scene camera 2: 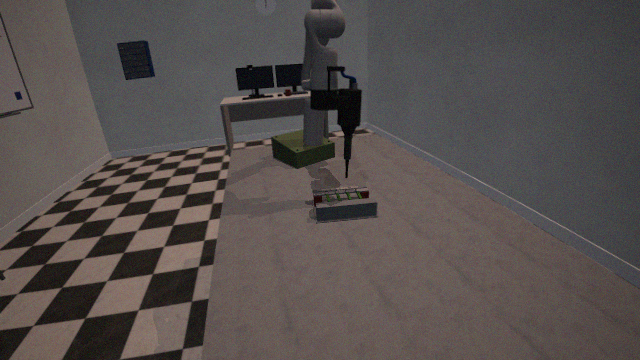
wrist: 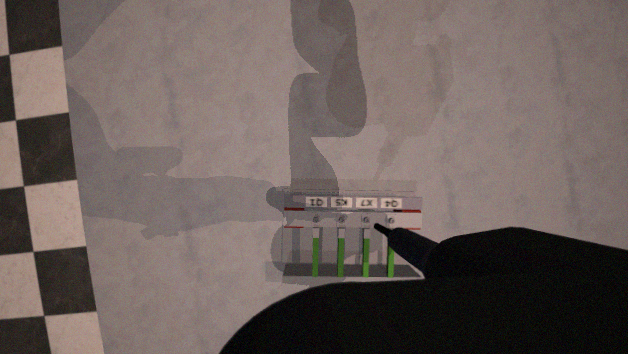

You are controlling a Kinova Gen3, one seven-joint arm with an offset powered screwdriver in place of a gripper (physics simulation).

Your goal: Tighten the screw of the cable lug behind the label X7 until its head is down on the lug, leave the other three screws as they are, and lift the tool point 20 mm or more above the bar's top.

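Pixels of known places: hand, tool point: (scene camera 2: 346, 178) (wrist: 376, 225); arm's base, link origin: (scene camera 2: 313, 142).
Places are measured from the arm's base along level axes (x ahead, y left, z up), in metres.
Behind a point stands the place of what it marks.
My screwdriver (scene camera 2: 346, 176) @(x 0.462, y -0.039, z 0.012 m) (wrist: 376, 226) @(x 0.458, y -0.040, z 0.016 m) has its bit pointing down, raised clear of the bar with a visible gap in the scene view. It has no fingers. In the wrist view, the label X7 (wrist: 366, 203) @(x 0.440, y -0.035, z -0.039 m) appears upside down, third from the left. Its screw (wrist: 366, 219) @(x 0.460, y -0.040, z -0.037 m) shows uncovered, up and left of the bit tip, above a green cable (wrist: 366, 255) @(x 0.504, y -0.050, z -0.032 m). The screws of Q1 (wrist: 316, 219) @(x 0.446, y -0.102, z -0.034 m), K5 (wrist: 341, 219) @(x 0.452, y -0.072, z -0.031 m) and Q4 (wrist: 391, 220) @(x 0.467, y -0.010, z -0.032 m) also show on the pale bar (wrist: 409, 220) @(x 0.474, y 0.015, z -0.039 m). How far each head stands above its lug is too small to tell.
The bar sits in a grey housing (scene camera 2: 346, 210) @(x 0.556, y -0.082, z -0.051 m) on the floor. Behind it are the green robot base (scene camera 2: 300, 156) @(x 0.090, y -0.088, z -0.030 m) and a desk (scene camera 2: 270, 111) with monitors. Red blocks (scene camera 2: 318, 199) @(x 0.452, y -0.132, z -0.054 m) (scene camera 2: 365, 194) @(x 0.487, y 0.017, z -0.052 m) stand at the bar's ends.
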